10 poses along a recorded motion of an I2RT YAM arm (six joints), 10 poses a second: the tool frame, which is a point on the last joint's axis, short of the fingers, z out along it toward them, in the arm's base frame.
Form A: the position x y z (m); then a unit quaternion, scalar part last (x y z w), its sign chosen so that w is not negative.
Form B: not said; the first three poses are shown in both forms.
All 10 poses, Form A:
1: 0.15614, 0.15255, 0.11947, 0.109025, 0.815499, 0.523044, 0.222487
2: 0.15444, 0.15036, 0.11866, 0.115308, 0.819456, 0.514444, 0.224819
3: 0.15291, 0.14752, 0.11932, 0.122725, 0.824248, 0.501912, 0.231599
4: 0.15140, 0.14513, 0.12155, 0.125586, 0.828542, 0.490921, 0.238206
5: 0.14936, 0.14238, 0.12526, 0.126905, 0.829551, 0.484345, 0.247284
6: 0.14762, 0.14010, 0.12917, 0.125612, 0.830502, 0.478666, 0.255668
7: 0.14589, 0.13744, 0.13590, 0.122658, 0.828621, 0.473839, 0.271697
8: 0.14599, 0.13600, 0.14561, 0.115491, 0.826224, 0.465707, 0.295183
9: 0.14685, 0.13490, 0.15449, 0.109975, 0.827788, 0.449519, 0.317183
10: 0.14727, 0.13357, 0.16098, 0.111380, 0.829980, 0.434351, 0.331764
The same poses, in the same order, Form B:
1: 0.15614, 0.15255, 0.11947, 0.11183, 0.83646, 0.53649, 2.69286
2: 0.15444, 0.15036, 0.11866, 0.11834, 0.84098, 0.52796, 2.68808
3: 0.15291, 0.14752, 0.11932, 0.12615, 0.84728, 0.51594, 2.67415
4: 0.15140, 0.14513, 0.12155, 0.12931, 0.85310, 0.50547, 2.66056
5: 0.14936, 0.14238, 0.12526, 0.13097, 0.85614, 0.49987, 2.64184
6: 0.14762, 0.14010, 0.12917, 0.12993, 0.85905, 0.49512, 2.62452
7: 0.14589, 0.13744, 0.13590, 0.12745, 0.86101, 0.49236, 2.59128
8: 0.14599, 0.13600, 0.14561, 0.12088, 0.86476, 0.48743, 2.54230
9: 0.14685, 0.13490, 0.15449, 0.11596, 0.87286, 0.47399, 2.49608
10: 0.14727, 0.13357, 0.16098, 0.11807, 0.87981, 0.46043, 2.46525
